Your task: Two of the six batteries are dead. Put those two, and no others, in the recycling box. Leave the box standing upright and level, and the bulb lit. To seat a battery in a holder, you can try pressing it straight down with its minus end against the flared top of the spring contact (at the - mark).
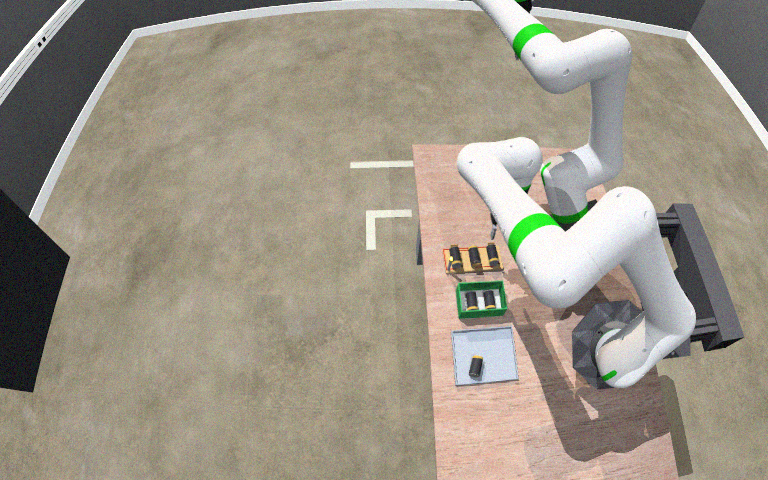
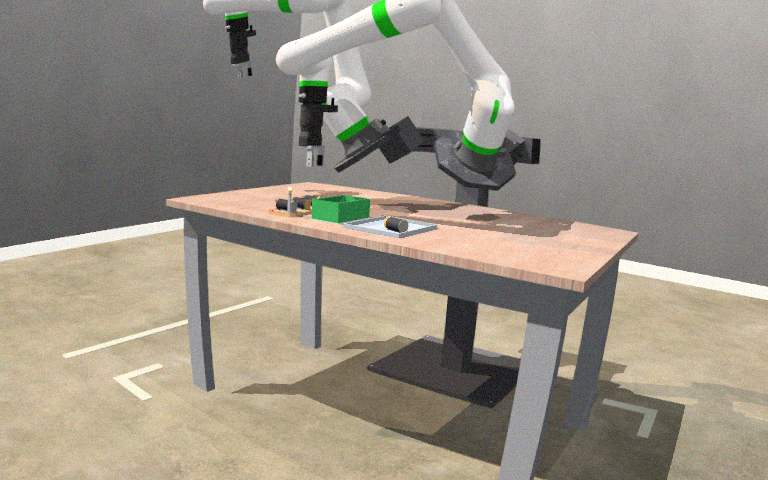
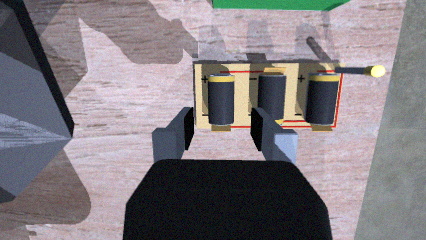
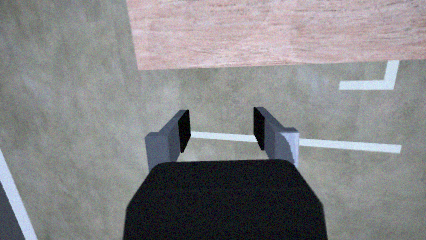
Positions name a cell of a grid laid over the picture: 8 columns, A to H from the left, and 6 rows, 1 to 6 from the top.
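My left gripper at (image 2: D3), (image 3: E4). My right gripper at (image 4: E4). Green recycling box at (image 2: D3), (image 1: F4); out of frame in image 4. Grey tray at (image 1: F5), (image 2: D3); out of frame in image 3.
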